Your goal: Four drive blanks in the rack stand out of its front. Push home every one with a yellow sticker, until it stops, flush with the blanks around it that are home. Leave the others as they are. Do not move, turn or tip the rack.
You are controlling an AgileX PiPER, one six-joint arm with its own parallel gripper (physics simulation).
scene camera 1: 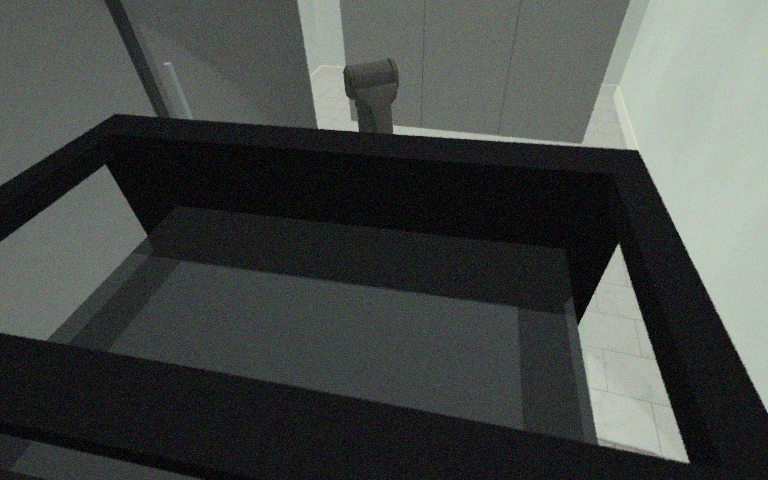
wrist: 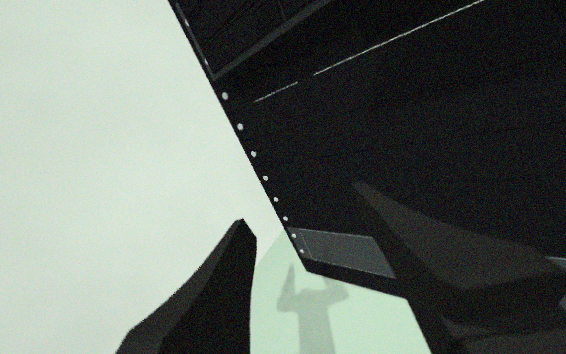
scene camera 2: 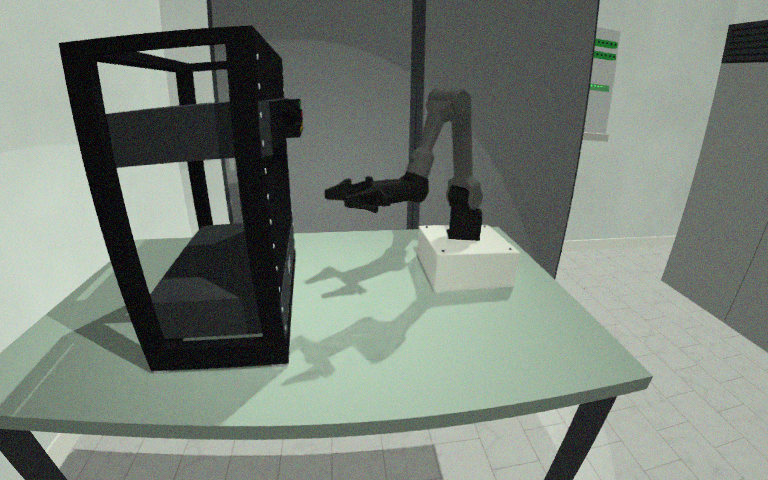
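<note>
The black rack [scene camera 1: 362, 146] [scene camera 2: 246, 169] [wrist: 270, 170] stands upright on the table. In scene camera 2 at least one dark drive blank [scene camera 2: 286, 117] stands out of its front, high up, with a small yellow and red patch at its outer edge. The blanks overlap there, so I cannot count them or tell their stickers apart. No sticker shows in the wrist view. My gripper [scene camera 2: 336, 198] [wrist: 299, 213] is open and empty. It is in front of the rack, lower than the protruding blank and apart from the rack. The gripper is hidden behind the rack in scene camera 1.
The arm's elbow [scene camera 1: 373, 96] [scene camera 2: 449, 101] rises above its white base [scene camera 2: 467, 260] on the green table [scene camera 2: 453, 350]. A dark unit [scene camera 2: 209, 277] lies low in the rack. Grey partitions [scene camera 2: 351, 141] stand behind, and a grey cabinet [scene camera 2: 719, 169] is at the right.
</note>
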